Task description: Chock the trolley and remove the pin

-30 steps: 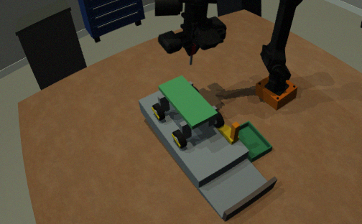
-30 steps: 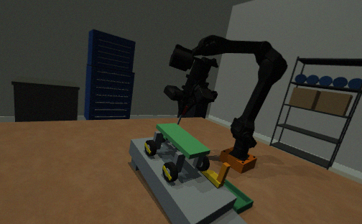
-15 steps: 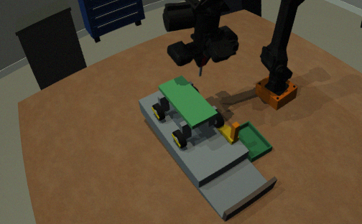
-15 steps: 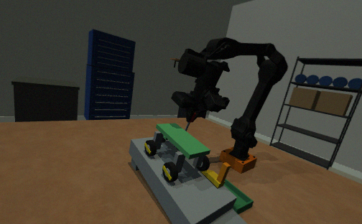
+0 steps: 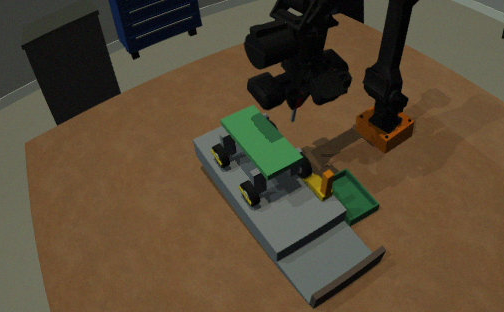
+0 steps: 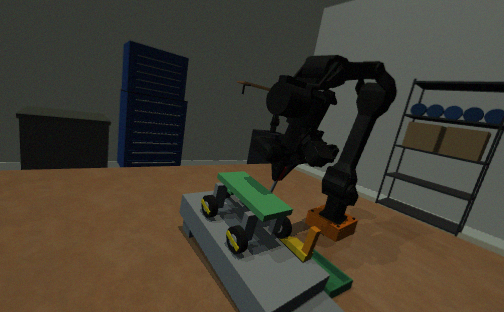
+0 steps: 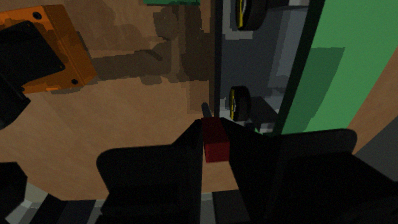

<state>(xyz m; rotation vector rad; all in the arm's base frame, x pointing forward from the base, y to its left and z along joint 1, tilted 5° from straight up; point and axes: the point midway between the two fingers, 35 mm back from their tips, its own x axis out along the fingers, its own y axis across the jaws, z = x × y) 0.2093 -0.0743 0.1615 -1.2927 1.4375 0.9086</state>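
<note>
Now: gripper tip 14 cm to the right of the green tray and 17 cm above it. From my gripper tip the other things lie so: red-headed stop pin right at my gripper tip; then trolley 10 cm ahead, 1 cm to the left, 5 cm below; then yellow chock 6 cm ahead, 12 cm to the left, 8 cm below.
</note>
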